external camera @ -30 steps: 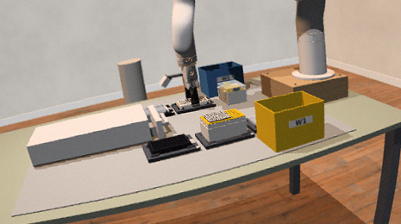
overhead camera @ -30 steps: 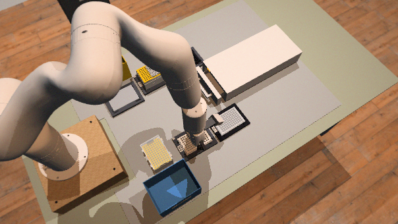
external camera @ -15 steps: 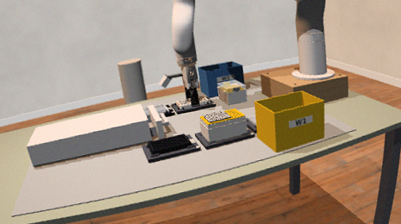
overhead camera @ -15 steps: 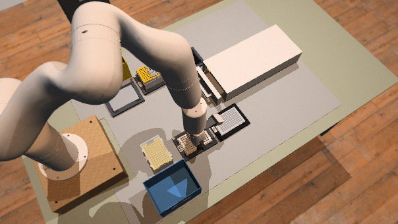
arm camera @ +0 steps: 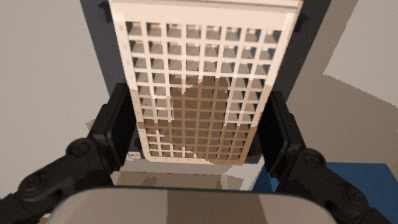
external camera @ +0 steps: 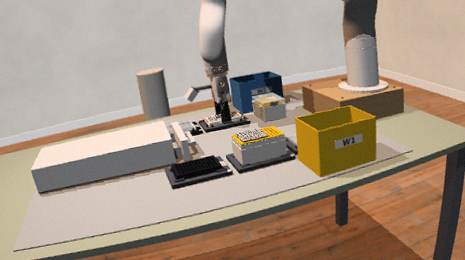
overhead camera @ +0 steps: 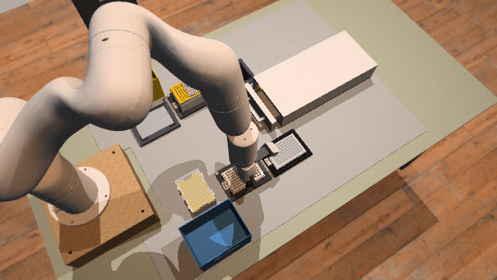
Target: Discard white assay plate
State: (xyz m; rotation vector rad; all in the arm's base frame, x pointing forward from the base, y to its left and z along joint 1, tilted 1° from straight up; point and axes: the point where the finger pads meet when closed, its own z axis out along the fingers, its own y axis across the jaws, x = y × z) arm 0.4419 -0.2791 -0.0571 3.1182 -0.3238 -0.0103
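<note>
Right now the cream plate is 10 mm below my hand. The rest, counted from my hand: blue bin: 210 mm behind, 100 mm to the right, 10 mm above; work nest N4: 30 mm below; drawer: 330 mm ahead, 130 mm to the left, 10 mm below.
</note>
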